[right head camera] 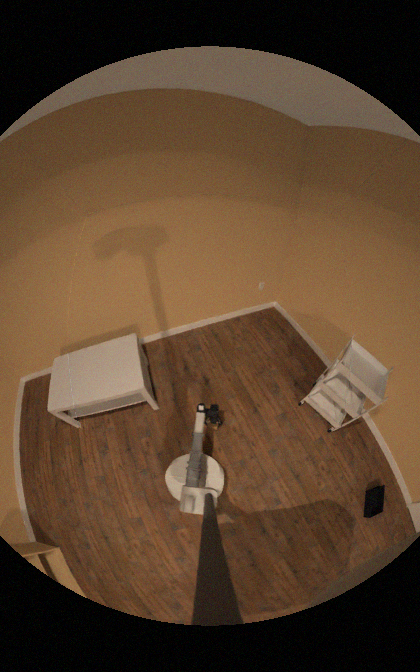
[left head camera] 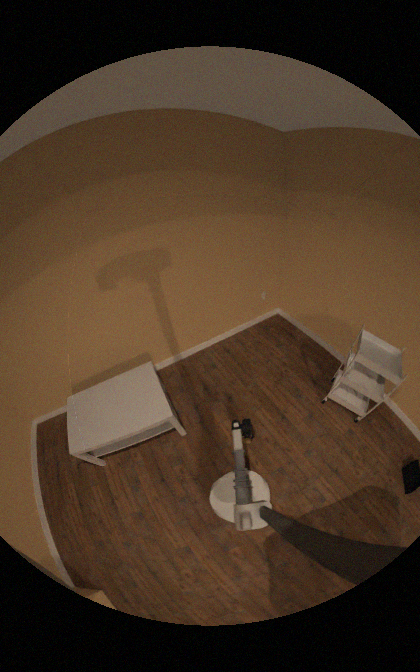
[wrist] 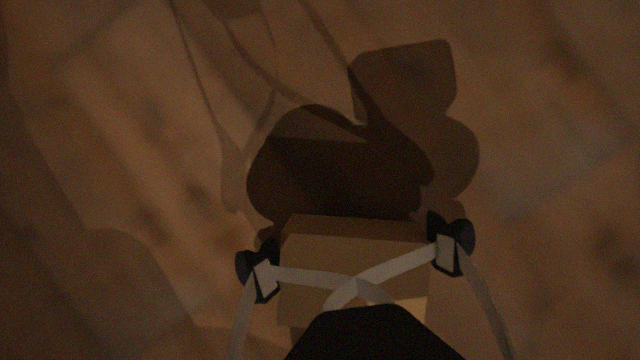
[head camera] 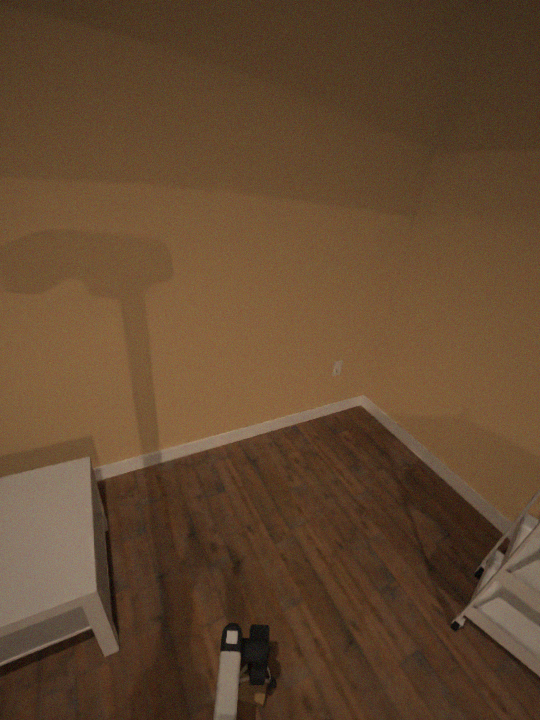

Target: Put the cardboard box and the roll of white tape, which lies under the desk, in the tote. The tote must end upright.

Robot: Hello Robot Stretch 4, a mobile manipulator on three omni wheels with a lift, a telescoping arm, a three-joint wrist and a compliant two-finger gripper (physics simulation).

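Frame: origin at the robot's base, x right, y ahead, z up, level; centimetres.
Where they show: gripper, fingertip midpoint: [wrist: 351, 244] [head camera: 252, 685].
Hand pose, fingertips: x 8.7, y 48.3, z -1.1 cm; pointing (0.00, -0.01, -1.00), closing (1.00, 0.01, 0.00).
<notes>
Things, the pixels of their top centre, and the offset from my fingertips.
- tan cardboard box, middle of its top: [wrist: 352, 284] [head camera: 252, 687] dx -0.2, dy -1.5, dz +3.9 cm
- black box-like object, middle of its top: [left head camera: 415, 474] dx +163.5, dy -98.7, dz +8.3 cm
The tan cardboard box [wrist: 340, 250] [head camera: 259, 698] is upright at the lower middle of the wrist view, with wood floor below it. My gripper [wrist: 351, 244] [head camera: 258, 683] [right head camera: 214, 423] is shut on the box, one dark fingertip pressed to each side. The box's near part is hidden behind the gripper body. I cannot tell if the box touches the floor. The roll of white tape does not show. A white desk or table [head camera: 46, 535] [left head camera: 120, 407] [right head camera: 97, 372] stands at the left against the wall. I cannot make out a tote for certain.
A white wheeled cart [head camera: 502, 641] [left head camera: 380, 350] [right head camera: 367, 367] stands at the right by the wall. A black box-like object [left head camera: 411, 476] [right head camera: 374, 501] is on the floor at the lower right. A light wooden piece of furniture [right head camera: 65, 570] shows at the lower left edge.
</notes>
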